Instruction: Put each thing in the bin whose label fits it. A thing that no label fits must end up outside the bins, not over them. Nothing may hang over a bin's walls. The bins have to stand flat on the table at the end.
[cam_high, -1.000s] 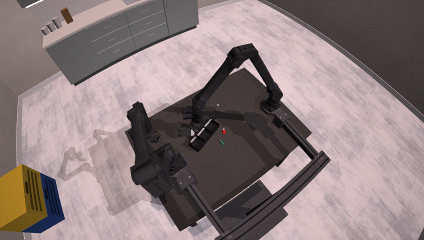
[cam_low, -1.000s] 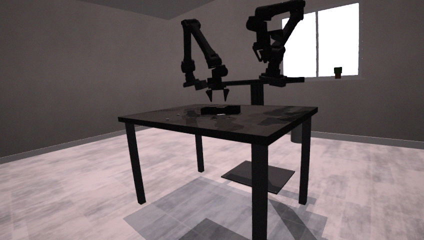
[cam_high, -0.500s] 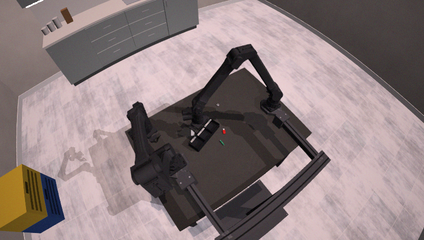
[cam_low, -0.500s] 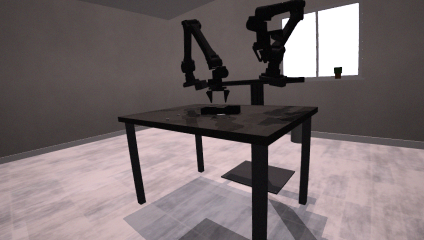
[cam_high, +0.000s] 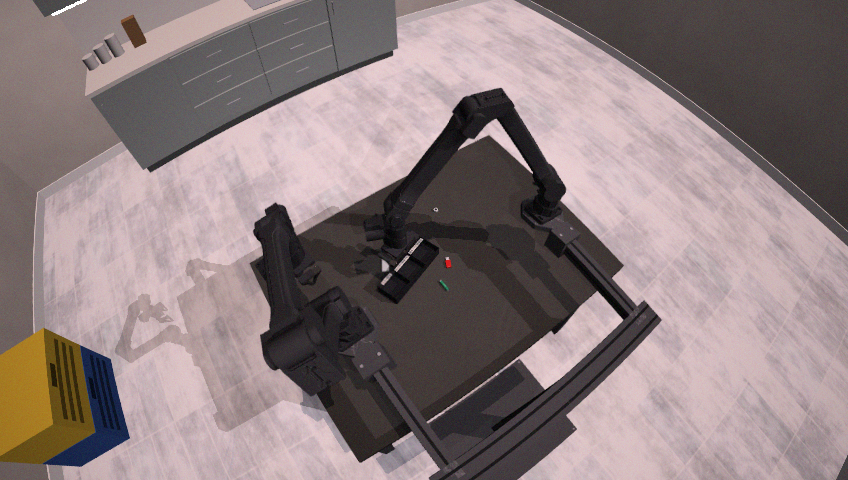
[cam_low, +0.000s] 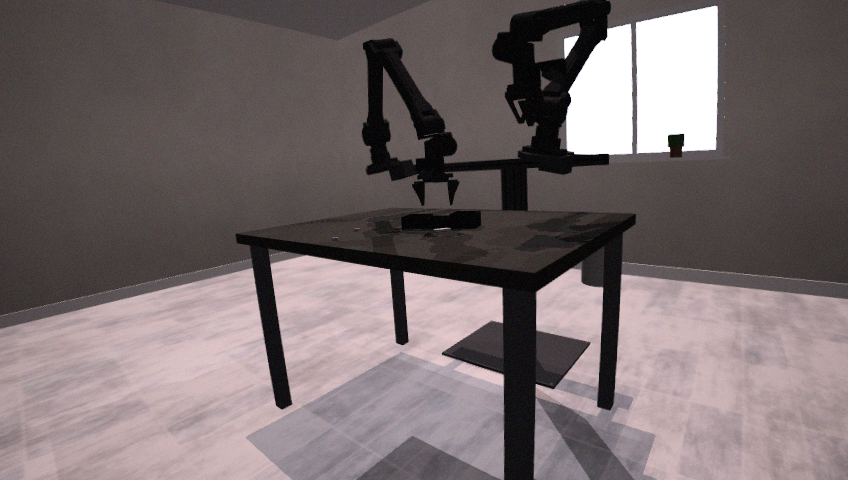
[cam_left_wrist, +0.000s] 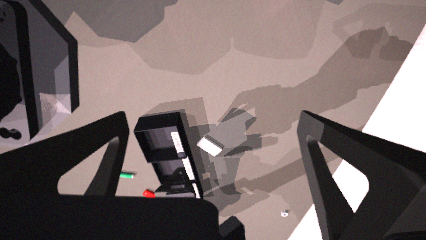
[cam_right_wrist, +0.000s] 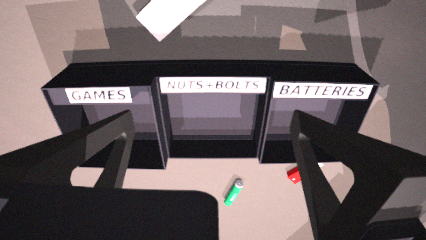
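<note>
Right now my right hand is 15 cm past the green battery, 8 cm to the left of it and 8 cm above it. From my right hand the other things lie so: black labelled bin: 6 cm below, 3 cm behind, 1 cm to the right; then red usb stick: 15 cm to the right, 8 cm below, 8 cm behind; then white card: 8 cm below, 5 cm to the left, 4 cm ahead.
</note>
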